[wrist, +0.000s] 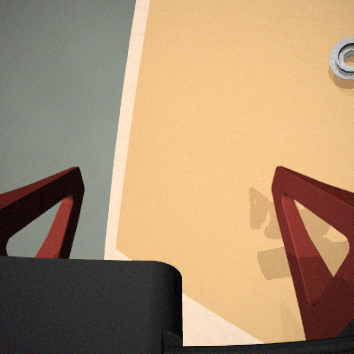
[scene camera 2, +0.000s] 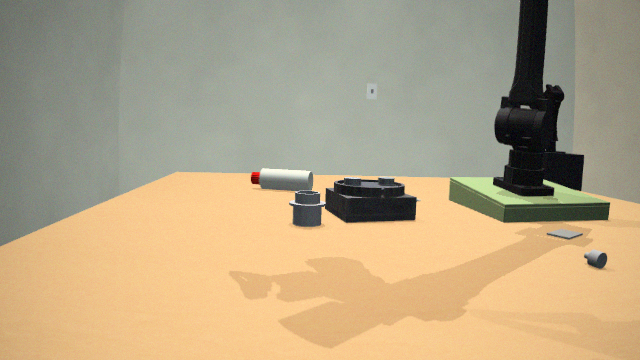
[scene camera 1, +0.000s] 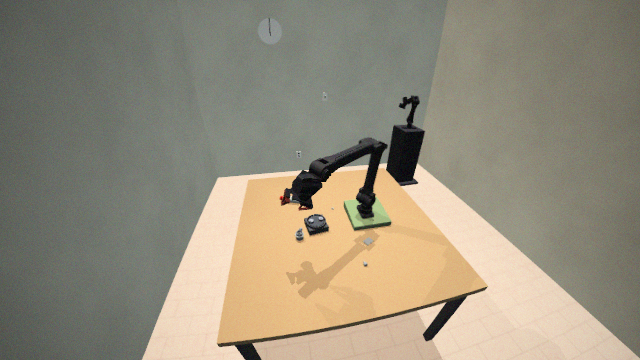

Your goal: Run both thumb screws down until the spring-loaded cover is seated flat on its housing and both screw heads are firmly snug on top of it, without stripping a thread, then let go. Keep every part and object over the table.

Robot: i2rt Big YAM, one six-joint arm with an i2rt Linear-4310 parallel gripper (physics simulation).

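Places are measured from the arm's base along level axes (x ahead, y left, z up), in millimetres.
Pixels of known places: gripper, fingertip midpoint: (wrist: 177,176) (scene camera 1: 290,207); arm's base, link origin: (scene camera 2: 522,189) (scene camera 1: 365,211).
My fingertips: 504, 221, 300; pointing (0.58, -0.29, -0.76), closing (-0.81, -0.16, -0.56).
For each thing: its top centre in the pictures, then the offset to it from my fingertips, as dx, dy, dz. "pt": a spot on its surface instead.
- black housing, top centre: (scene camera 2: 369,183) (scene camera 1: 316,220) -161, -197, -288
- thumb screw head, surface spot: (scene camera 2: 352,180) (scene camera 1: 311,222) pt -126, -179, -282
- grey flanged part, top centre: (wrist: 351,55) (scene camera 2: 307,192) (scene camera 1: 299,232) -43, -122, -295
- white bottle, top centre: (scene camera 2: 281,169) -21, -501, -294
- grey plate, top centre: (scene camera 2: 565,233) (scene camera 1: 368,241) -442, -4, -341
- small knob, top centre: (scene camera 2: 595,249) (scene camera 1: 365,262) -357, +146, -324
The black housing (scene camera 1: 318,231) (scene camera 2: 372,209) stands on the table, with the round dark cover (scene camera 1: 316,224) (scene camera 2: 369,190) on top. One thumb screw head (scene camera 1: 311,220) (scene camera 2: 352,180) is on the cover's left, and the other thumb screw head (scene camera 1: 321,218) (scene camera 2: 386,180) is on its right. Both heads show above the cover. Whether the cover is fully seated is too small to tell. My gripper (scene camera 1: 294,204) (wrist: 177,176) is open and empty, in the air behind and left of the housing in scene camera 1. The housing does not show in the wrist view.
A grey flanged part (scene camera 1: 299,235) (scene camera 2: 307,214) (wrist: 335,62) stands close left of the housing. A white bottle (scene camera 2: 286,179) with a red cap lies farther back. A grey plate (scene camera 1: 368,241) (scene camera 2: 564,234) and small knob (scene camera 1: 365,264) (scene camera 2: 597,259) lie front right. The arm stands on a green base (scene camera 1: 351,218) (scene camera 2: 555,213).
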